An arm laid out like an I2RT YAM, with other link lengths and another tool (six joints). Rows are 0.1 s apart.
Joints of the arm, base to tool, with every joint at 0 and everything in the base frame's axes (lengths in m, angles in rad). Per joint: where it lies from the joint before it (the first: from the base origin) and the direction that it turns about. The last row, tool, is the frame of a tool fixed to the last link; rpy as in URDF.
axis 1: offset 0 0 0.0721 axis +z
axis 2: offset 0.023 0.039 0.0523 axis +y
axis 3: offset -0.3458 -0.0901 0 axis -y
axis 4: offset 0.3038 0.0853 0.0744 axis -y
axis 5: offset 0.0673 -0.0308 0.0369 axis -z
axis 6: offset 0.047 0 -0.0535 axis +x
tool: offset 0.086 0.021 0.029 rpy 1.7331 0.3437 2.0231
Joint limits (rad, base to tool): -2.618..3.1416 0..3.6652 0..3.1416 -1.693..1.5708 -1.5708..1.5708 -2.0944..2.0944
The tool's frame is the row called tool.
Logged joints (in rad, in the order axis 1, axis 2, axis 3, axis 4, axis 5, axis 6), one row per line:
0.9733, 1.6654, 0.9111, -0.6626, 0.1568, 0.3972
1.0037, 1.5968, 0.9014, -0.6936, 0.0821, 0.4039
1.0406, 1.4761, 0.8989, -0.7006, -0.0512, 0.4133
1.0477, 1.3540, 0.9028, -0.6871, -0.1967, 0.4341
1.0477, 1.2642, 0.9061, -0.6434, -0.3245, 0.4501
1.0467, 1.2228, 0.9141, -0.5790, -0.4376, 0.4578
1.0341, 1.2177, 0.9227, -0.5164, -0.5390, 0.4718
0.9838, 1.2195, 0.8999, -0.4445, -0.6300, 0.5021
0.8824, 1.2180, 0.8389, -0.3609, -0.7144, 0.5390
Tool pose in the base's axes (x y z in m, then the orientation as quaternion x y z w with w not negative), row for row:
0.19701, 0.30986, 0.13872, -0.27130, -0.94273, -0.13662, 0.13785
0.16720, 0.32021, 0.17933, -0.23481, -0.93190, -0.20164, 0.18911
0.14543, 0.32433, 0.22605, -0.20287, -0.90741, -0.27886, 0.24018
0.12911, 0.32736, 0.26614, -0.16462, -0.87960, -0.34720, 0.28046
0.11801, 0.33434, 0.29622, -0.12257, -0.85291, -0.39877, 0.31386
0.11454, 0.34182, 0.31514, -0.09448, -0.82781, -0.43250, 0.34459
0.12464, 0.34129, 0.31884, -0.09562, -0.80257, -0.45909, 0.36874
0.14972, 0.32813, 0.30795, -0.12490, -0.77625, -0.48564, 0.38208
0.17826, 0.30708, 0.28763, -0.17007, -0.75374, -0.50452, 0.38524
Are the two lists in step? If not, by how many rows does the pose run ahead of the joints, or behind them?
The pose runs 1 row ahead of the joints: the pose in row i belongs to the joints in row i + 1.
